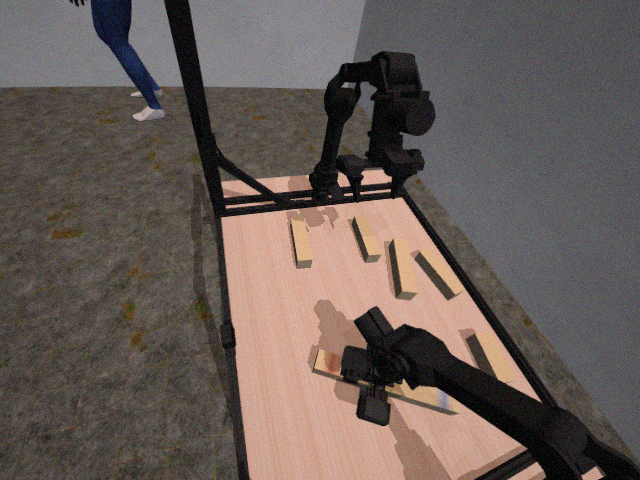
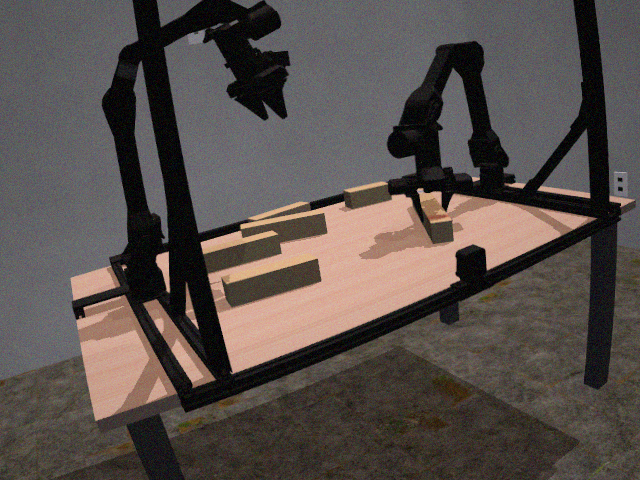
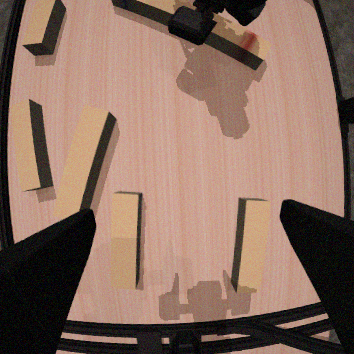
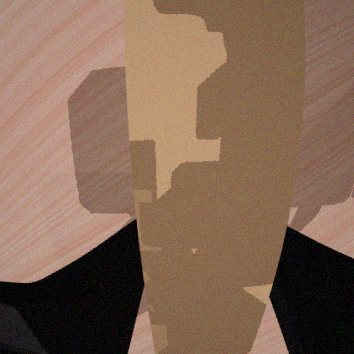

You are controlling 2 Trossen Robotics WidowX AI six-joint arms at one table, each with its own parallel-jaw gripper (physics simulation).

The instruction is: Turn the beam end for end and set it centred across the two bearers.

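Pixels of known places: left gripper, between the fingertips: (image 1: 375,200) (image 2: 275,118) (image 3: 188,214); right gripper, between the fingertips: (image 4: 201,222); left arm's base, origin of its link: (image 1: 319,195) (image 2: 148,295) (image 3: 184,342); right arm's base, origin of its link: (image 2: 493,188).
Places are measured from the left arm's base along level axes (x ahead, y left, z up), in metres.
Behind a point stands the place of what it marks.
The long wooden beam (image 1: 328,362) @(x 0.579, y -0.157, z 0.025 m) (image 2: 437,221) @(x 0.560, y -0.172, z 0.025 m) (image 3: 246,46) @(x 0.570, y -0.140, z 0.025 m) (image 4: 175,88) @(x 0.611, y -0.123, z 0.025 m) has a red band at one end and a blue mark at the other, and sits low at the near end of the table. My right gripper (image 1: 375,376) @(x 0.630, y -0.071, z -0.008 m) (image 2: 431,202) (image 4: 201,222) @(x 0.630, y -0.071, z -0.008 m) is shut on the beam near its middle, with a finger against each side. I cannot tell whether the beam is clear of the table. The two bearers (image 1: 301,243) @(x 0.230, y -0.131, z 0.025 m) (image 1: 367,238) @(x 0.250, y 0.088, z 0.025 m) (image 3: 123,239) @(x 0.239, y 0.094, z 0.025 m) (image 3: 250,242) @(x 0.220, y -0.121, z 0.025 m) lie parallel at the far end. My left gripper (image 1: 376,192) @(x 0.324, y -0.003, z 0.273 m) (image 2: 270,111) @(x 0.324, y -0.003, z 0.273 m) (image 3: 188,214) @(x 0.324, y -0.003, z 0.273 m) hangs open and empty high above them.
Three more wooden blocks (image 1: 404,269) @(x 0.390, y 0.151, z 0.031 m) (image 1: 439,273) @(x 0.425, y 0.263, z 0.025 m) (image 1: 490,350) @(x 0.667, y 0.265, z 0.028 m) lie along the right side of the table. A black frame rail (image 1: 228,305) @(x 0.361, y -0.370, z -0.024 m) edges the table, and a black upright post (image 1: 194,95) @(x 0.038, y -0.362, z 0.378 m) stands at the far left corner. A person's legs (image 1: 128,52) show in the background.
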